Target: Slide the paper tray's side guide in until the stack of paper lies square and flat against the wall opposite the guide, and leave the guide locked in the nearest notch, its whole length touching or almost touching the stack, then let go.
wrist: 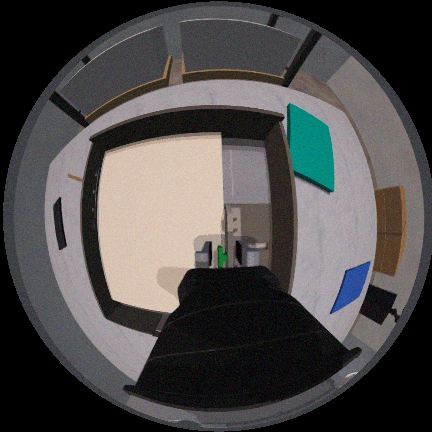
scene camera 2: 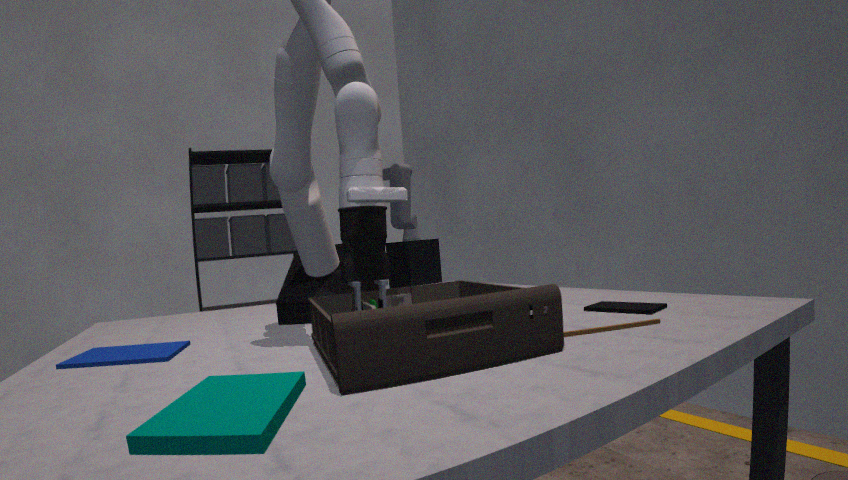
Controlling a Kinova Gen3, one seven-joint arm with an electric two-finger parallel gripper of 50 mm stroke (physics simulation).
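Places are measured from the arm's base along level axes (x ahead, y left, z up), in metres.
Pixels of known places: gripper, fingertip midpoint: (wrist: 223,248); arm's base at its link origin: (scene camera 2: 321,265).
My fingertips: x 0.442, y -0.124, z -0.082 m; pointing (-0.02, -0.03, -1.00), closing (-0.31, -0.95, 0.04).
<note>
For each thing: its top centre in the pictures, then the offset to it from my fingertips.
- dark brown paper tray at its top centre: (wrist: 158,233) (scene camera 2: 414,289) dx +0.045, dy +0.056, dz +0.047 m
- cream paper stack at its top centre: (wrist: 146,227) dx +0.060, dy +0.093, dz -0.006 m
- side guide at its top centre: (wrist: 222,260) (scene camera 2: 371,300) dx -0.004, dy +0.006, dz +0.033 m
- teal block at its top centre: (scene camera 2: 229,399) (wrist: 313,140) dx +0.130, dy -0.261, dz -0.031 m
- blue plate at its top centre: (scene camera 2: 127,352) (wrist: 354,285) dx -0.324, dy -0.359, dz -0.041 m
- black slab at its top centre: (scene camera 2: 624,305) (wrist: 57,223) dx +0.180, dy +0.463, dz -0.041 m
- thin wooden stick at its top centre: (scene camera 2: 611,325) (wrist: 77,178) dx +0.246, dy +0.292, dz -0.042 m
The dark brown paper tray (scene camera 2: 386,350) (wrist: 283,200) stands on the table. In the wrist view the cream paper stack (wrist: 155,200) lies flat and looks square, its left edge along the tray's left wall. The side guide (wrist: 229,220), a thin grey-brown upright piece with a green latch (wrist: 221,256) (scene camera 2: 373,303), stands at the stack's right edge, touching or almost touching it. Its near part is hidden by the gripper. My gripper (scene camera 2: 368,300) (wrist: 223,248) is open and reaches down into the tray, one finger on each side of the green latch, with gaps beside it. Whether the guide sits in a notch cannot be seen.
A teal block (scene camera 2: 220,410) (wrist: 311,147) and a blue plate (scene camera 2: 124,354) (wrist: 351,287) lie beyond the guide's side of the tray. A black slab (scene camera 2: 624,307) (wrist: 59,223) and a thin wooden stick (scene camera 2: 612,327) (wrist: 75,177) lie on the opposite side. Tray walls surround the fingers.
</note>
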